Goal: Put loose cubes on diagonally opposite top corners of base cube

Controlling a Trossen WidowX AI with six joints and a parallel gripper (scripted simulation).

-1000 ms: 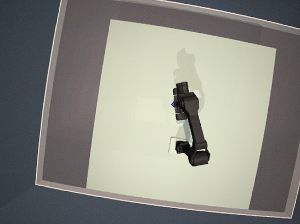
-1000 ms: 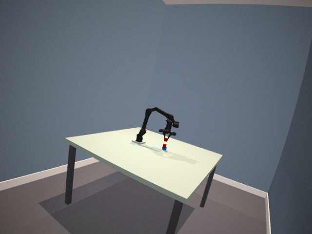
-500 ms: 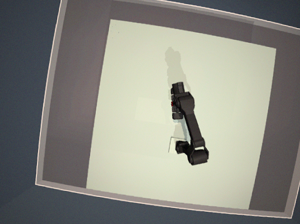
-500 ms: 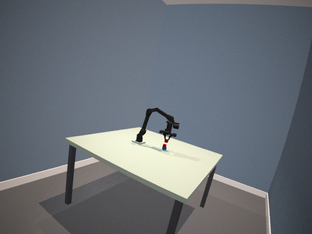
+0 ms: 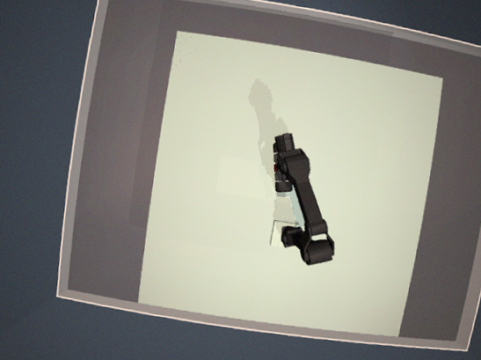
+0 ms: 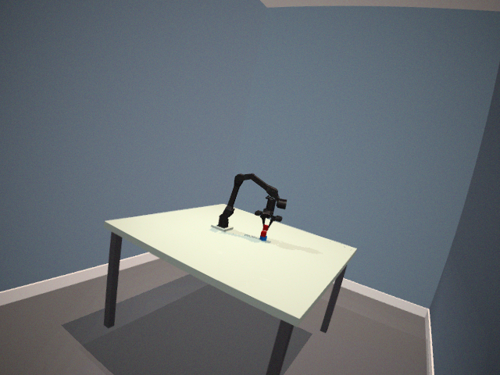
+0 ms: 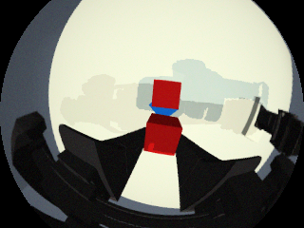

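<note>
The blue cube is 10 mm ahead of my gripper tip, 20 mm to the right of it and 70 mm below it.
</note>
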